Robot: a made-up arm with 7 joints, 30 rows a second.
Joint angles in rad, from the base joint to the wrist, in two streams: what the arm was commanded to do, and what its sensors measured. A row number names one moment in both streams.
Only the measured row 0 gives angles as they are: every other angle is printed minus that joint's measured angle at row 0.
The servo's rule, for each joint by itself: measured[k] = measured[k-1] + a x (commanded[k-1-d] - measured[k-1]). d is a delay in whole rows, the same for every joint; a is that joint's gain. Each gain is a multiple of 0.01, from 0.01 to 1. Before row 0 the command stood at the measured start. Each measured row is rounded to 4 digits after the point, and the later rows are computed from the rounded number. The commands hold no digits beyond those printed.
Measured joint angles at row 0:
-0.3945 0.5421 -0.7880 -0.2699 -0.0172 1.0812 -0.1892
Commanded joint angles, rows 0 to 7:
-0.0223 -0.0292 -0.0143 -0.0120 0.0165 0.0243 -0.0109
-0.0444 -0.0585 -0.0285 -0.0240 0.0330 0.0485 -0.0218
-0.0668 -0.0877 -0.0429 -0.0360 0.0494 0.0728 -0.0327
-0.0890 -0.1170 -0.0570 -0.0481 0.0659 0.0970 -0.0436
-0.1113 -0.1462 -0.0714 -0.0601 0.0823 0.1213 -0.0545
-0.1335 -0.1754 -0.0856 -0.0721 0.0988 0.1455 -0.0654
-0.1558 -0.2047 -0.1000 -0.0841 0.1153 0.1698 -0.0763
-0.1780 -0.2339 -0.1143 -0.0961 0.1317 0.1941 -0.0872
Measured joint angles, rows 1 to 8:
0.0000 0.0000 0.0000 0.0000 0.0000 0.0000 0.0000
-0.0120 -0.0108 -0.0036 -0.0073 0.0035 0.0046 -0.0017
-0.0295 -0.0284 -0.0098 -0.0175 0.0097 0.0129 -0.0049
-0.0496 -0.0503 -0.0181 -0.0288 0.0180 0.0243 -0.0093
-0.0709 -0.0750 -0.0278 -0.0406 0.0281 0.0381 -0.0148
-0.0927 -0.1013 -0.0387 -0.0525 0.0395 0.0539 -0.0212
-0.1147 -0.1287 -0.0504 -0.0645 0.0520 0.0713 -0.0283
-0.1369 -0.1568 -0.0628 -0.0765 0.0653 0.0900 -0.0360
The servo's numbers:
d 1
a 0.54 0.37 0.25 0.61 0.21 0.19 0.16

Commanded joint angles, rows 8 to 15:
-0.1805 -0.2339 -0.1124 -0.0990 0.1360 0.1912 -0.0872
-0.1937 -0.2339 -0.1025 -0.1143 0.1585 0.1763 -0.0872
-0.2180 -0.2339 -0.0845 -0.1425 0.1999 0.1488 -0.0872
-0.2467 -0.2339 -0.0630 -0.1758 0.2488 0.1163 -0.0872
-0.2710 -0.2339 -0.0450 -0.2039 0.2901 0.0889 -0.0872
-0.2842 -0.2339 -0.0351 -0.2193 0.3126 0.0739 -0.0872
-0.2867 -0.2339 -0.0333 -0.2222 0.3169 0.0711 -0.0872
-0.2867 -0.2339 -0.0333 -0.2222 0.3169 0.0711 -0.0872
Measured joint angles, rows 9 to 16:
-0.1591 -0.1853 -0.0757 -0.0885 0.0792 0.1098 -0.0442
-0.1707 -0.2033 -0.0849 -0.0949 0.0911 0.1253 -0.0511
-0.1831 -0.2146 -0.0893 -0.1067 0.1053 0.1350 -0.0569
-0.2019 -0.2217 -0.0881 -0.1285 0.1252 0.1376 -0.0617
-0.2261 -0.2262 -0.0818 -0.1574 0.1512 0.1336 -0.0658
-0.2503 -0.2290 -0.0726 -0.1858 0.1804 0.1251 -0.0692
-0.2686 -0.2308 -0.0632 -0.2062 0.2082 0.1154 -0.0721
-0.2784 -0.2319 -0.0557 -0.2160 0.2310 0.1070 -0.0745

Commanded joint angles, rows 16 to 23:
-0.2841 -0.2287 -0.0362 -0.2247 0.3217 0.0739 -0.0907
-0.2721 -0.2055 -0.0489 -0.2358 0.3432 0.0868 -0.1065
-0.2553 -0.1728 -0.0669 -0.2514 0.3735 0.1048 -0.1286
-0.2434 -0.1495 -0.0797 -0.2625 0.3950 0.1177 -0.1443
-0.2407 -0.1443 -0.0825 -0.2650 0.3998 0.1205 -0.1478
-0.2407 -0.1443 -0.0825 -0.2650 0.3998 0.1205 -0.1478
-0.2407 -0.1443 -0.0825 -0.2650 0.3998 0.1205 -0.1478
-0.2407 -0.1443 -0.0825 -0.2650 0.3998 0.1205 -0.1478
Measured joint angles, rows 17 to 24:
-0.2829 -0.2326 -0.0501 -0.2198 0.2490 0.1002 -0.0765
-0.2835 -0.2312 -0.0466 -0.2228 0.2643 0.0952 -0.0788
-0.2773 -0.2217 -0.0472 -0.2307 0.2809 0.0936 -0.0832
-0.2654 -0.2036 -0.0521 -0.2433 0.3003 0.0957 -0.0905
-0.2535 -0.1836 -0.0590 -0.2550 0.3202 0.0999 -0.0991
-0.2466 -0.1691 -0.0649 -0.2611 0.3369 0.1038 -0.1069
-0.2434 -0.1599 -0.0693 -0.2635 0.3501 0.1070 -0.1134
-0.2419 -0.1541 -0.0726 -0.2644 0.3605 0.1096 -0.1189

